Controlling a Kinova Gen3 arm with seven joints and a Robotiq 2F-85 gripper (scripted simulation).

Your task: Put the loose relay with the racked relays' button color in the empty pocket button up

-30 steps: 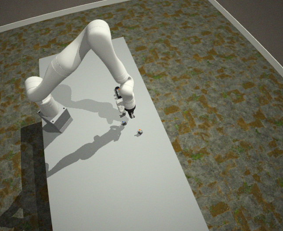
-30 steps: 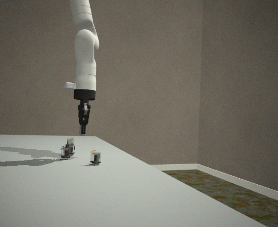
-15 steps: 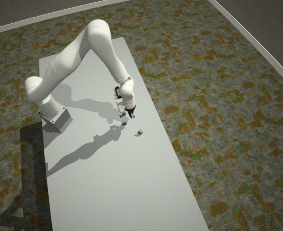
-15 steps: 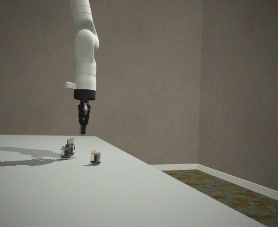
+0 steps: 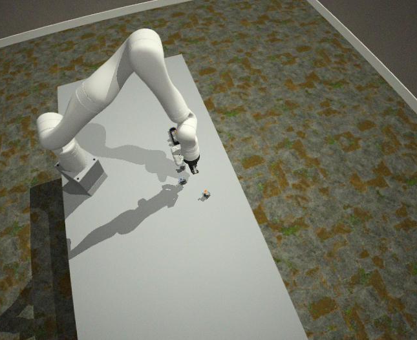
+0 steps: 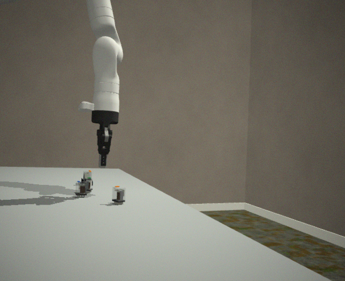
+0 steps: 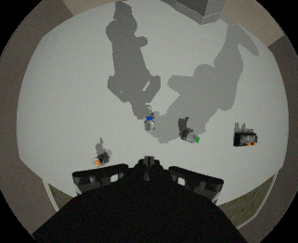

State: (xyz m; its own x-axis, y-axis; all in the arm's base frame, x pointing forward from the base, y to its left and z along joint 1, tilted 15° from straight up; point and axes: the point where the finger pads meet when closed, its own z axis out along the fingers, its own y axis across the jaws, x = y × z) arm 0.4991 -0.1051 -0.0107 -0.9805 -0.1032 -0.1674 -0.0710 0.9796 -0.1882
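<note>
Now: hand 80 mm above the blue-button relay, 50 mm past it and 10 mm to the left of it. The rest, counted from my hand: green-button relay 80 mm below, 70 mm to the left, 40 mm behind.
</note>
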